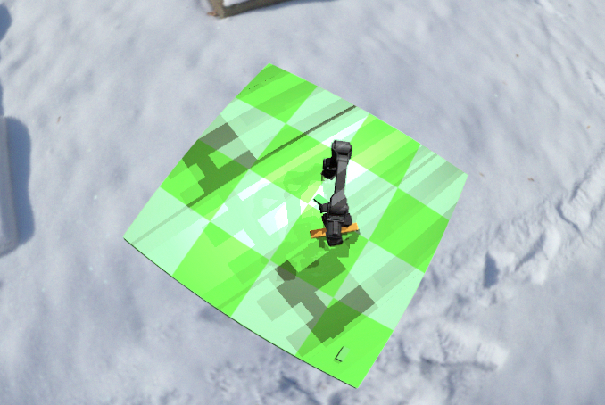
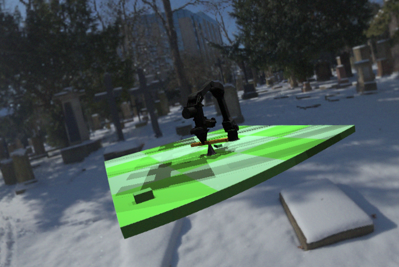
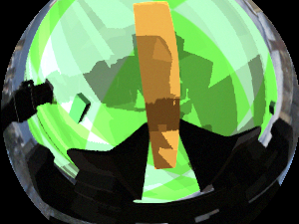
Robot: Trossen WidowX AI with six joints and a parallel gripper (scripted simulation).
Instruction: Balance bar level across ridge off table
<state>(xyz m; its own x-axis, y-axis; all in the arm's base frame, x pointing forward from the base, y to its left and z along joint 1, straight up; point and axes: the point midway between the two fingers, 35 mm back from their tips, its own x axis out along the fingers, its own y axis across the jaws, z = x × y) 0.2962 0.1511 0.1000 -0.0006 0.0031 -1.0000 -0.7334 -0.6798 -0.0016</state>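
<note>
The orange bar lies 20 mm to the left of my gripper tip and 20 mm behind it.
</note>
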